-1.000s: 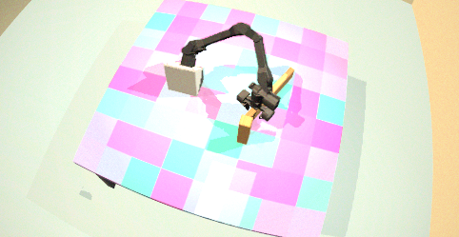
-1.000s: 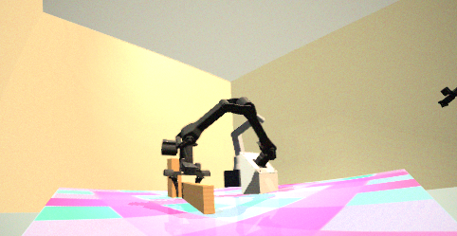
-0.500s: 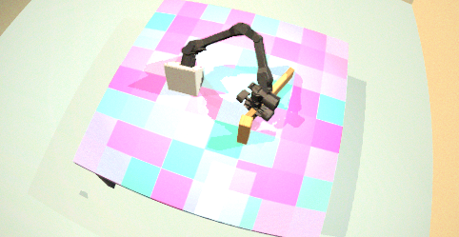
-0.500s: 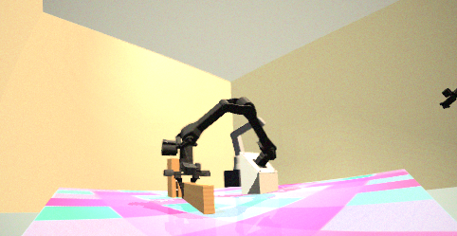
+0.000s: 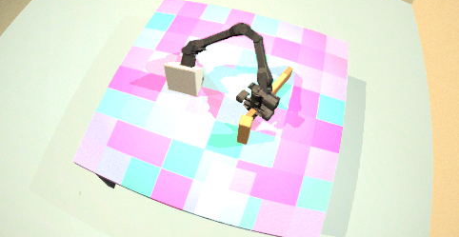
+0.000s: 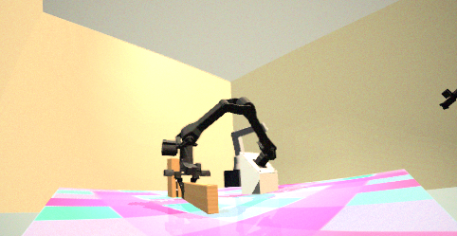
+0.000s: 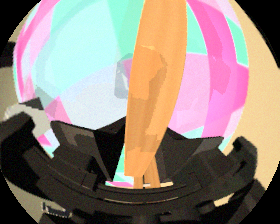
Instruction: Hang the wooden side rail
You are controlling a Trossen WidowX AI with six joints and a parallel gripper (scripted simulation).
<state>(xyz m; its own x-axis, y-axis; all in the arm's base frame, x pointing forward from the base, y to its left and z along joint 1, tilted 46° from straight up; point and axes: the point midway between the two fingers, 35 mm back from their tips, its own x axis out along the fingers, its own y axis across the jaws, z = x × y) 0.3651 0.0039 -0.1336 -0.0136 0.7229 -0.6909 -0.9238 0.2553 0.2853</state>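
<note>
My gripper tip is 130 mm to the left of the headboard post, 70 mm below it and 20 mm past it.
</note>
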